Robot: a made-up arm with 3 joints.
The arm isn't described. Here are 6 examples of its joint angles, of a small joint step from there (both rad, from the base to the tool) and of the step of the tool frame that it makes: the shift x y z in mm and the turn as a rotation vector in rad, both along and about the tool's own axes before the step.
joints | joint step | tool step
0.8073 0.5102 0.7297 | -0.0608 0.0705 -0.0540 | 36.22 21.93 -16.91 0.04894 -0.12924 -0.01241
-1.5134 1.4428 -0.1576 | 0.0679 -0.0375 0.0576 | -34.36 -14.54 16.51 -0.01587 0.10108 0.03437
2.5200 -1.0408 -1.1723 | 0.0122 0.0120 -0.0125 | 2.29 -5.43 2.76 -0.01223 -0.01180 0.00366
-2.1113 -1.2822 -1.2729 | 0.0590 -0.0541 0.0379 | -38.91 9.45 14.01 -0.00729 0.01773 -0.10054
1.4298 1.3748 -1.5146 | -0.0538 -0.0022 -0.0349 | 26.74 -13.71 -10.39 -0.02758 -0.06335 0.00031
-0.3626 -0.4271 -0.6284 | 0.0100 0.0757 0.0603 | -14.60 -22.64 27.47 -0.08888 0.02584 -0.02019
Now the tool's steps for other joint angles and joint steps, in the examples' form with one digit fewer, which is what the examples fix.
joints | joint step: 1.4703 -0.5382 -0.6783 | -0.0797 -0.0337 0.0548
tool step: 16.4 17.7 -5.1 0.0379 0.0216 0.0327
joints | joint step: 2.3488 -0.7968 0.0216 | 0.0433 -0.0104 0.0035
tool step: -21.4 2.1 -3.5 0.0141 0.0280 -0.0366
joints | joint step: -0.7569 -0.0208 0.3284 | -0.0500 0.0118 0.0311
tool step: 9.7 6.6 5.5 0.0016 -0.0222 0.0037
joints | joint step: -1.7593 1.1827 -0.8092 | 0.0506 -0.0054 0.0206
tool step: -24.3 -2.1 11.1 0.0033 0.0595 0.0181
